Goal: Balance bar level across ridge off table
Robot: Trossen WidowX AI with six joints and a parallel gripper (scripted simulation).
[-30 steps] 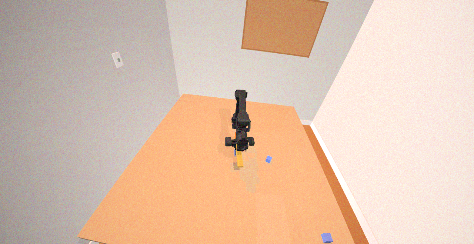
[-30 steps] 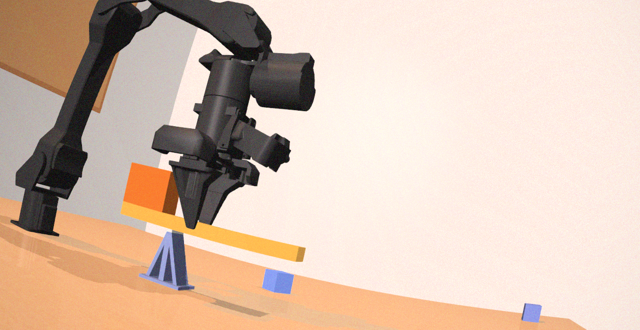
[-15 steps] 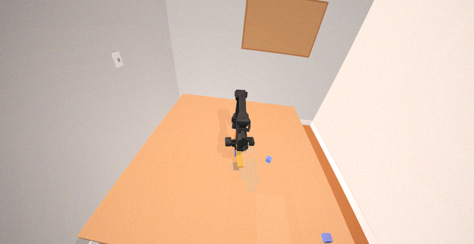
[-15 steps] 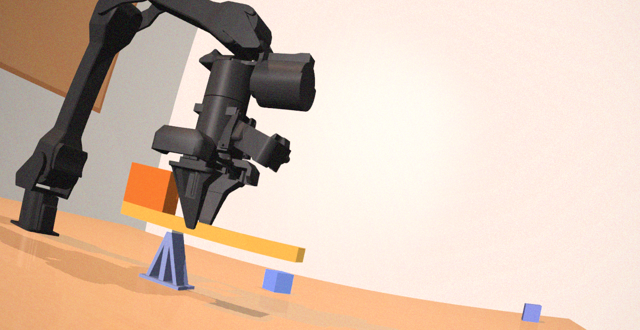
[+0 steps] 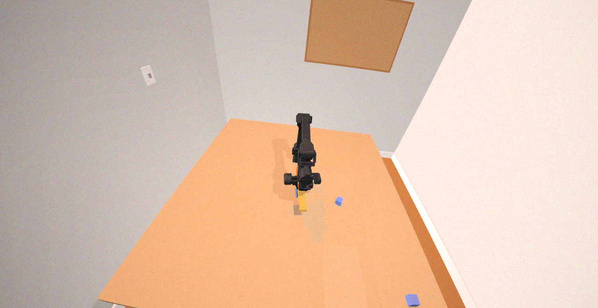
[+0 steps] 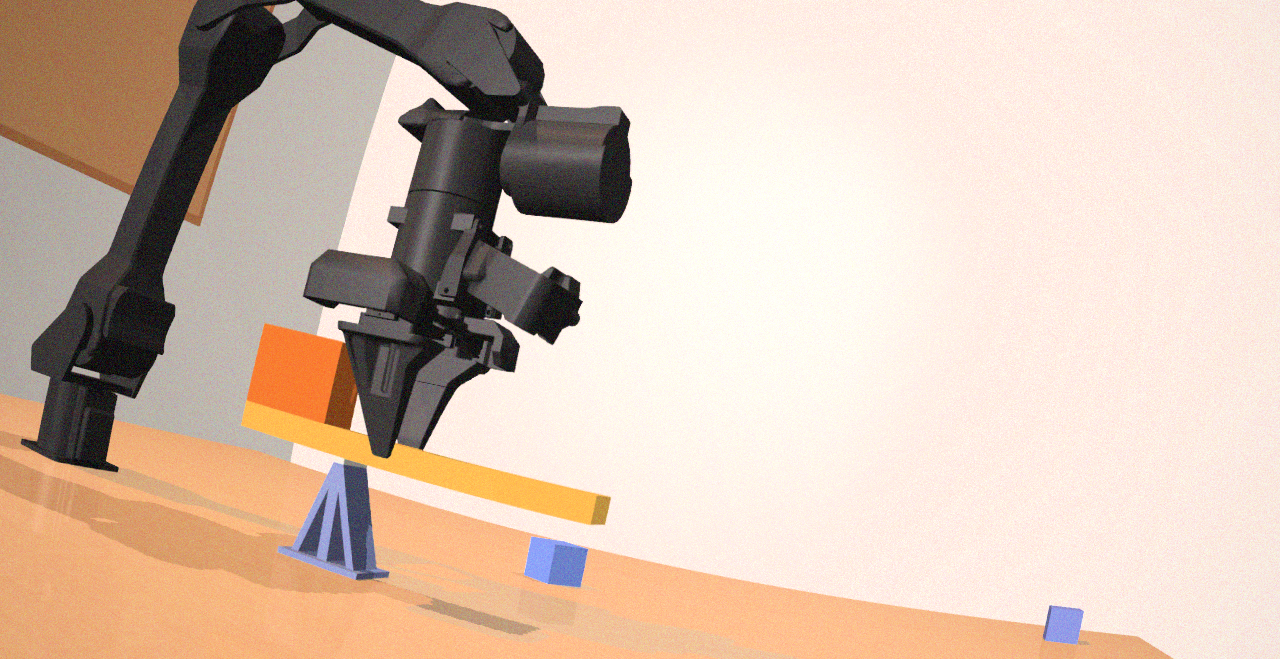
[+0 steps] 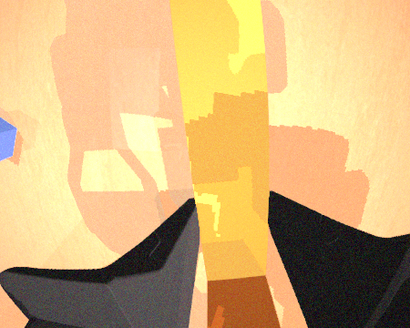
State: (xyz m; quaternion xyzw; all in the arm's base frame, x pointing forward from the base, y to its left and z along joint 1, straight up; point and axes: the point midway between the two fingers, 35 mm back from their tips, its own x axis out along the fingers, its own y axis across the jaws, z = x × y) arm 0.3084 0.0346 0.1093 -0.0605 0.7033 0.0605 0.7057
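Right now the blue ridge is 4 cm below my gripper tip and 3 cm behind it. Round my gripper tip: blue cube: 22 cm to the left, 6 cm below, 1 cm ahead.
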